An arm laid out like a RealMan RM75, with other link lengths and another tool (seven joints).
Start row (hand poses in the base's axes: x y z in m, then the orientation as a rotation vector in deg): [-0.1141 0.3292 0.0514 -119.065 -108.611 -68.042]
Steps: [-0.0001 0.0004 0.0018 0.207 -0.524 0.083]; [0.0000 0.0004 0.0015 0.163 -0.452 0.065]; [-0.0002 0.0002 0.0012 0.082 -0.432 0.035]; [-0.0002 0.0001 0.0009 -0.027 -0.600 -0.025]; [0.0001 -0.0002 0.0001 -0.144 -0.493 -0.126]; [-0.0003 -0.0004 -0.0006 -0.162 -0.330 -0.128]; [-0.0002 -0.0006 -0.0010 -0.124 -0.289 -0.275]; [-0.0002 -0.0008 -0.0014 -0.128 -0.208 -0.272]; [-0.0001 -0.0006 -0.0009 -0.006 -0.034 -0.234]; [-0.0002 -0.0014 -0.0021 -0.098 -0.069 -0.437]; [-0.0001 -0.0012 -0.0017 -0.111 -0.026 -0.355]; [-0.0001 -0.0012 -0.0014 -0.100 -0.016 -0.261]
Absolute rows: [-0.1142 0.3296 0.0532 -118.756 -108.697 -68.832]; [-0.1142 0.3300 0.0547 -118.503 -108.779 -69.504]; [-0.1144 0.3302 0.0559 -118.327 -108.908 -70.100]; [-0.1146 0.3303 0.0568 -118.237 -109.168 -70.846]; [-0.1145 0.3301 0.0569 -118.348 -109.420 -71.398]; [-0.1148 0.3297 0.0563 -118.506 -109.621 -71.731]; [-0.1150 0.3291 0.0553 -118.833 -109.648 -72.069]; [-0.1152 0.3283 0.0539 -119.177 -109.648 -72.300]; [-0.1153 0.3277 0.0530 -119.458 -109.481 -72.385]; [-0.1155 0.3263 0.0509 -120.022 -109.259 -72.491]; [-0.1156 0.3251 0.0492 -120.502 -109.098 -72.516]; [-0.1157 0.3239 0.0478 -120.864 -108.996 -72.517]
